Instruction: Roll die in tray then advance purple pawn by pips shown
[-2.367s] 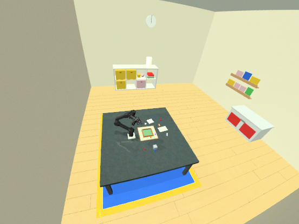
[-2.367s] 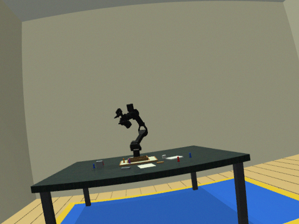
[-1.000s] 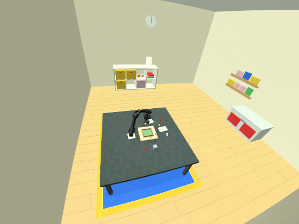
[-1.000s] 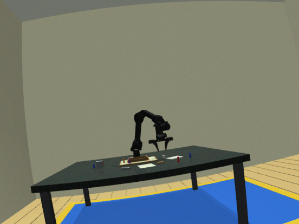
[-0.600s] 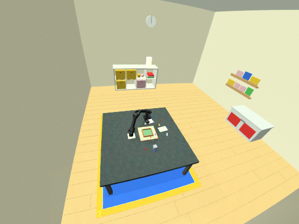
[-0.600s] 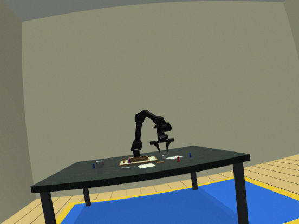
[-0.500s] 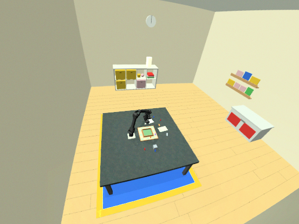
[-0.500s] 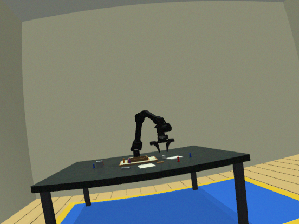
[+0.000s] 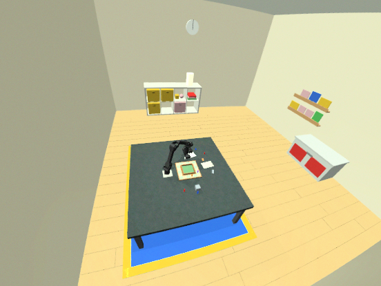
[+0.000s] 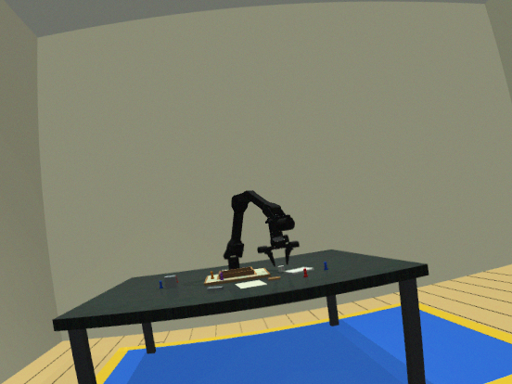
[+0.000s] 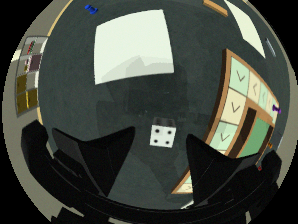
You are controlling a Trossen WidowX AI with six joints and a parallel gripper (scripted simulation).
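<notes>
Now: gripper tip 10 mm above the white die. From my gripper tip the other things lie so: small wooden block (240 mm ahead, 20 mm to the right, 20 mm below); green-floored tray (210 mm to the right, 20 mm below, 20 mm ahead); purple pawn (250 mm to the right, 140 mm ahead).
</notes>
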